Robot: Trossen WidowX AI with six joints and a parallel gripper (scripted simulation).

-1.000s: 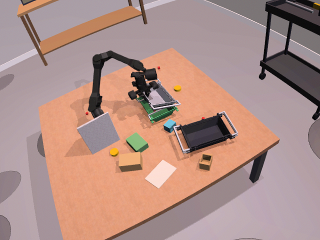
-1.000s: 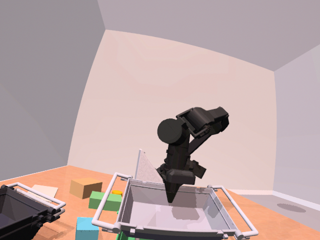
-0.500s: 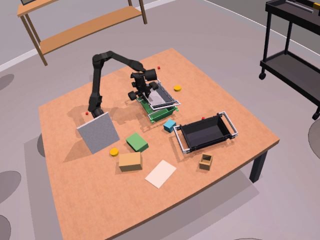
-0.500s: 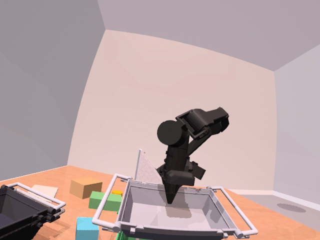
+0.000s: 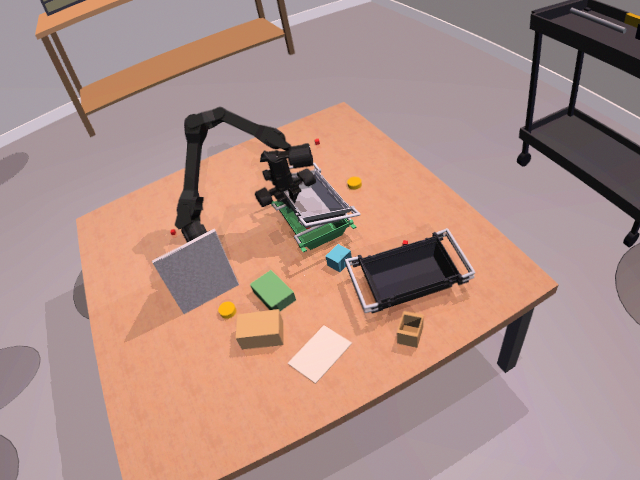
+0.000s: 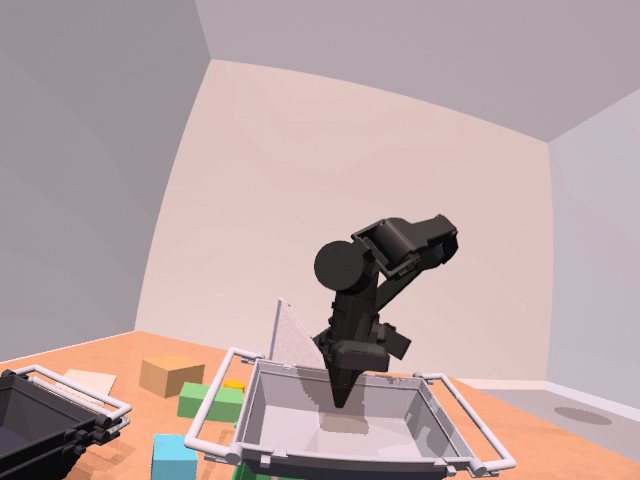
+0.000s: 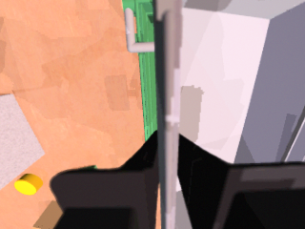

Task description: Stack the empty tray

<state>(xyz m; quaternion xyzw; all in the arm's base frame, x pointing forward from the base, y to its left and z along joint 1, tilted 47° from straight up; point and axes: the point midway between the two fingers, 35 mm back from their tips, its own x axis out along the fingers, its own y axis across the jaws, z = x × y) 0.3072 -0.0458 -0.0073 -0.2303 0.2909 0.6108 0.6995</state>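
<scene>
My gripper tip is now 70 mm short of the grey tray, 10 mm to the left of it and 10 mm below it. Round my gripper tip: white sheet: 200 mm behind, 440 mm to the right, 110 mm below; then blue cube: 30 mm ahead, 210 mm to the right, 90 mm below; then green block: 200 mm behind, 180 mm to the right, 90 mm below.
</scene>
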